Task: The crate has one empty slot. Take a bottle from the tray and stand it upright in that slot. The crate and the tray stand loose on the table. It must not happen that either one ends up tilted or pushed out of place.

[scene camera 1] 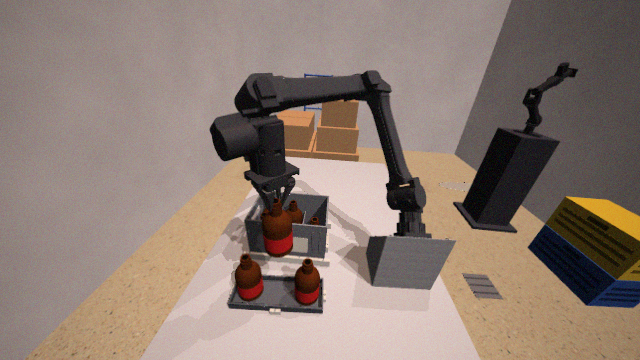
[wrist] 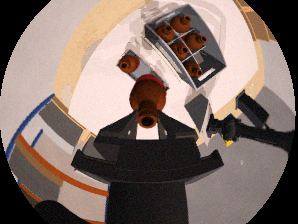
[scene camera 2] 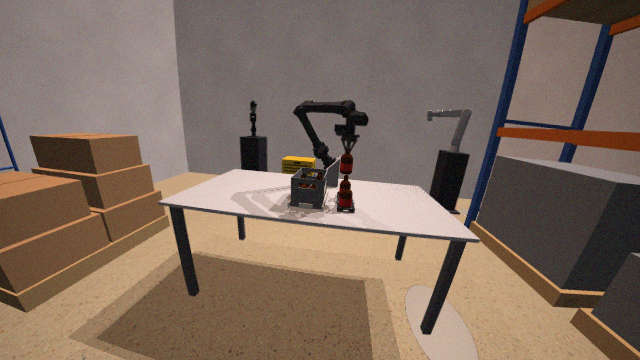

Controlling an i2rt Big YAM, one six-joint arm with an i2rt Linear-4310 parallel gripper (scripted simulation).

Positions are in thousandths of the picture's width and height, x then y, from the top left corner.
Scene:
grey crate: scene camera 1 484,668; wrist 703,252; scene camera 2 493,546

